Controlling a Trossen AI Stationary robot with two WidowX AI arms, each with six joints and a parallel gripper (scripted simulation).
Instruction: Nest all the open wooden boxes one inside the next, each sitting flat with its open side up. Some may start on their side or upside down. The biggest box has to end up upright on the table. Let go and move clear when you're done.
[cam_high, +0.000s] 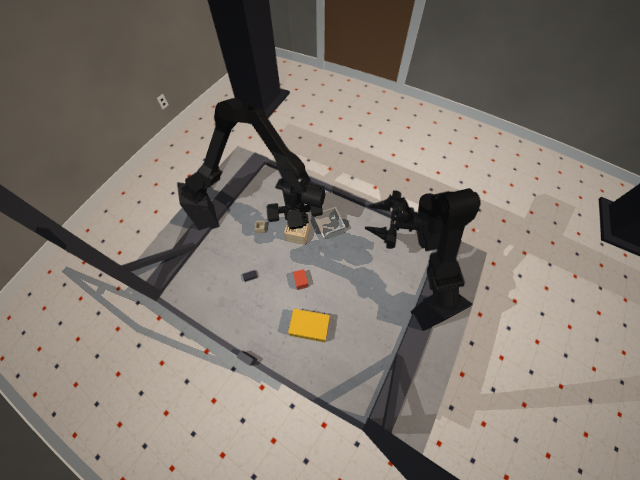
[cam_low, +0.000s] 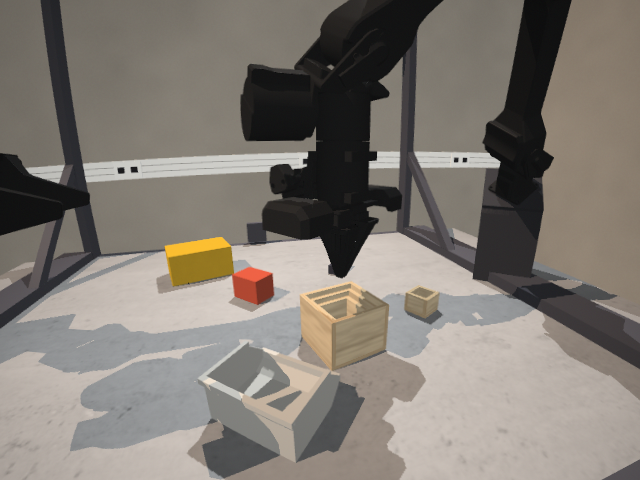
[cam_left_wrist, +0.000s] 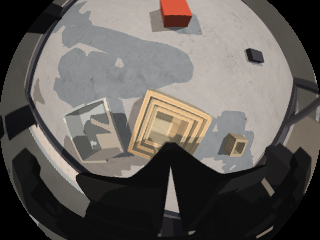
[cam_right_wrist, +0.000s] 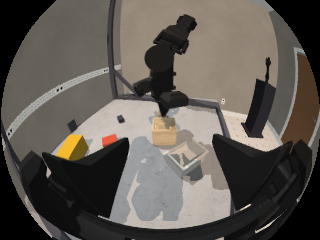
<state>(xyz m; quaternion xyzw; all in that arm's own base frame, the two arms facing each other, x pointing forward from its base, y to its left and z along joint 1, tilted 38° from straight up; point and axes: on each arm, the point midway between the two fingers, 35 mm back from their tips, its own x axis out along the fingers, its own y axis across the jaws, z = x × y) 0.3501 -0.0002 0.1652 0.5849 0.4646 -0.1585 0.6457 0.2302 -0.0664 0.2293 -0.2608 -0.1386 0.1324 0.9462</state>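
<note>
Right now the small wooden box is 150 mm to the left of my left hand, 120 mm below it and 40 mm behind it. Also, from my left hand: red cube (170 mm behind, 110 mm below, 100 mm to the right); small dark block (230 mm behind, 120 mm below, 80 mm to the left); white bin (100 mm to the right, 100 mm below, 80 mm ahead).
</note>
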